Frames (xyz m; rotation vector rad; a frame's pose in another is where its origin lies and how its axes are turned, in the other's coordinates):
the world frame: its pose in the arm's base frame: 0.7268 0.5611 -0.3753 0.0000 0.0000 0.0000
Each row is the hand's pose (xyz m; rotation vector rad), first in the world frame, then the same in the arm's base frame.
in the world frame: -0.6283 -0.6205 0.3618 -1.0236 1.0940 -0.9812
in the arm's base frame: 0.0985 -0.0594 -0.0135 -1.0236 1.0940 -0.9812
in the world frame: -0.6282 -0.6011 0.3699 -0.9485 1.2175 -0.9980
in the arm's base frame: 0.0986 -0.0400 -0.0054 -0.9485 1.2175 -0.9980
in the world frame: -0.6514 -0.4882 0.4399 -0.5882 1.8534 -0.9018
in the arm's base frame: 0.0754 0.0729 0.0646 -0.5882 1.8534 -0.9018
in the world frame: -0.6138 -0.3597 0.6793 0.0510 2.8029 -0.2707
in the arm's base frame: 0.1130 0.2014 0.3040 0.0510 2.8029 -0.2707
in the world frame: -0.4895 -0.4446 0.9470 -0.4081 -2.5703 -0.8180
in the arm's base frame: 0.2373 0.1165 0.5717 -0.4081 -2.5703 -0.8180
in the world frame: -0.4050 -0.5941 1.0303 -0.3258 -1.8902 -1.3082
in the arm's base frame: 0.3218 -0.0330 0.6550 -0.3258 -1.8902 -1.3082
